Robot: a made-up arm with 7 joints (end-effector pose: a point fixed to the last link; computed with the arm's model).
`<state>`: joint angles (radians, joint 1 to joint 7).
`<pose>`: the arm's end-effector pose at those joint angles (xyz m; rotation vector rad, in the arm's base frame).
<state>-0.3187 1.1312 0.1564 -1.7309 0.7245 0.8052 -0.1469</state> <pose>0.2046 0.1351 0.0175 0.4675 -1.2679 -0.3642</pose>
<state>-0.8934 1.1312 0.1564 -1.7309 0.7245 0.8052 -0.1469</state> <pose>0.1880 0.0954 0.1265 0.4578 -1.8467 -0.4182</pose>
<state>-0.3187 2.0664 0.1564 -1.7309 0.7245 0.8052 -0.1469</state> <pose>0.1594 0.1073 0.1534 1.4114 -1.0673 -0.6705</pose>
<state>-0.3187 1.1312 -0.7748 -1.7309 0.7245 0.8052 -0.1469</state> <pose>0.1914 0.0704 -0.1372 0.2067 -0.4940 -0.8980</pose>
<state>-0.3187 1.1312 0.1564 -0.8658 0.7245 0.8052 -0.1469</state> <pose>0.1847 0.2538 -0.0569 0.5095 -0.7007 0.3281</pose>
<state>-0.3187 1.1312 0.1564 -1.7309 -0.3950 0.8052 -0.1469</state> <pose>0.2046 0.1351 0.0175 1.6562 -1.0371 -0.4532</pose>
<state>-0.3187 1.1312 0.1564 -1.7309 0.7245 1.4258 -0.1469</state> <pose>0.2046 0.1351 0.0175 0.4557 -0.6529 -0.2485</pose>
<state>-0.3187 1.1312 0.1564 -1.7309 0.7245 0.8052 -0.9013</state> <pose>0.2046 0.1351 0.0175 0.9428 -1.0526 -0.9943</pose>
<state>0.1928 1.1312 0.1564 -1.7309 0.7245 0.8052 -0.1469</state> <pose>0.1639 0.1680 -0.0731 0.4538 -0.7551 -0.3051</pose>
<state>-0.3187 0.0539 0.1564 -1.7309 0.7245 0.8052 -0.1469</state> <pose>0.2261 0.0151 -0.0953 -0.6193 -1.2435 0.0282</pose>
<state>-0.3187 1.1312 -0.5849 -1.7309 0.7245 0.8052 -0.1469</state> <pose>0.2065 0.0801 -0.1066 0.2625 -0.6580 -0.8003</pose>
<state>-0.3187 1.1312 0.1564 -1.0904 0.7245 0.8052 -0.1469</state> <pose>0.2007 0.2274 -0.0351 0.5051 -0.8551 0.1545</pose>
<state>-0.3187 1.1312 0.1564 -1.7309 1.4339 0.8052 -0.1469</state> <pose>0.2046 0.1351 0.0175 -0.2892 -1.2606 -0.2702</pose>
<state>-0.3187 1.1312 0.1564 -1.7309 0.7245 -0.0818 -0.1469</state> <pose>0.2046 0.1351 0.0175 0.4273 -2.1516 -0.5141</pose>
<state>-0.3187 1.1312 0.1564 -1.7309 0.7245 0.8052 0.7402</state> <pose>0.2046 0.1351 0.0175 -0.1220 -1.3469 0.3847</pose>
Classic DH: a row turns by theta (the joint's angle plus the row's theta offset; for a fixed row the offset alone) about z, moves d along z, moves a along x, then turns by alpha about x. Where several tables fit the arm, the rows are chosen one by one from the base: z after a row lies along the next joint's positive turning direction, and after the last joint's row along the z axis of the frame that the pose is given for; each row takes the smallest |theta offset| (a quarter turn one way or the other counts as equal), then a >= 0, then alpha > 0; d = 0 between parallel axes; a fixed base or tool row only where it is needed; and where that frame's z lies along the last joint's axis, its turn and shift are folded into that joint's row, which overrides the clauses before.
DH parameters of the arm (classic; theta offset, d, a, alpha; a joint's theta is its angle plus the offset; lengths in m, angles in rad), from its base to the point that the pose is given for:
base (fixed): 0 0 0 -1.2217
joint 1: 1.5708 0 0 1.5708
joint 2: 1.2217 0 0 -1.5708
joint 3: -1.5708 -0.1659 0.0186 -1.5708
joint 4: 0 0 -0.0203 1.5708
joint 5: 0 -0.1676 0 -1.5708
joint 6: 0 0 0 1.5708
joint 7: 0 0 0 0

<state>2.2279 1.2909 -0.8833 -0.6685 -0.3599 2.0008 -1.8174</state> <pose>-0.2384 0.1563 0.1618 1.1341 -1.2750 0.0824</pose>
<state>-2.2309 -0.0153 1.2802 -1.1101 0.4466 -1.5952 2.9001</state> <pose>0.2059 -0.0267 0.2220 1.2707 -0.3232 0.9433</pose>
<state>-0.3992 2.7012 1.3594 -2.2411 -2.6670 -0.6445 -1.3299</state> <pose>-0.0337 -0.1107 0.1381 -0.2496 -2.3823 -1.4184</pose>
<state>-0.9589 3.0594 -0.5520 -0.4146 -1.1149 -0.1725 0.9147</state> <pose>-0.1984 0.0872 0.2546 2.5778 0.3073 0.4010</pose>
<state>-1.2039 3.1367 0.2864 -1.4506 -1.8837 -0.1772 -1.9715</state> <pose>-0.1344 -0.0601 0.2327 0.5114 -2.9334 -0.6290</pose>
